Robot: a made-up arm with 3 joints. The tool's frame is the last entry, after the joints.
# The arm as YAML. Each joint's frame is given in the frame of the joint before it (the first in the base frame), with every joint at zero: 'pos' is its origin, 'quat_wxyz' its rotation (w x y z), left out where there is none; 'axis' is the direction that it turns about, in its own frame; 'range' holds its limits. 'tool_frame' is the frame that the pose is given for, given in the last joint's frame.
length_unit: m
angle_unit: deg
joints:
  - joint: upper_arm
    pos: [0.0, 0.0, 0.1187]
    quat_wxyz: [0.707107, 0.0, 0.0, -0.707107]
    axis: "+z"
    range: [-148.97, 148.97]
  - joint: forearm
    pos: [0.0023, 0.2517, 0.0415]
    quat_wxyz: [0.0, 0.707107, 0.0, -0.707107]
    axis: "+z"
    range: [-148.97, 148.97]
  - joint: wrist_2
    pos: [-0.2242, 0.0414, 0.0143]
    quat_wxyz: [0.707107, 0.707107, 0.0, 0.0]
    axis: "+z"
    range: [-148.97, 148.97]
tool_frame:
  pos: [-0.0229, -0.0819, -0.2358]
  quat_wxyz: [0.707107, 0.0, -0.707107, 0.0]
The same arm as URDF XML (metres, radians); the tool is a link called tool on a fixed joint. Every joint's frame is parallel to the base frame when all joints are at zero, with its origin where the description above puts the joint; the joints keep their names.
<robot name="arm">
  <joint name="tool_joint" type="fixed">
    <parent link="link3"/>
    <child link="tool"/>
    <origin xyz="-0.2358 -0.0819 0.0229"/>
  </joint>
  <joint name="wrist_2" type="revolute">
    <parent link="link2"/>
    <child link="link3"/>
    <origin xyz="-0.0414 0.0143 0.2242"/>
    <axis xyz="1 0 0"/>
    <limit lower="-2.6000" upper="2.6000"/>
  </joint>
  <joint name="forearm" type="revolute">
    <parent link="link1"/>
    <child link="link2"/>
    <origin xyz="0.2517 -0.0023 0.0415"/>
    <axis xyz="0 1 0"/>
    <limit lower="-2.6000" upper="2.6000"/>
  </joint>
  <joint name="upper_arm" type="revolute">
    <parent link="base_link"/>
    <child link="link1"/>
    <origin xyz="0.0000 0.0000 0.1187"/>
    <axis xyz="0 0 1"/>
    <limit lower="-2.6000" upper="2.6000"/>
  </joint>
  <link name="base_link"/>
  <link name="link1"/>
  <link name="link2"/>
  <link name="link3"/>
  <link name="tool"/>
</robot>

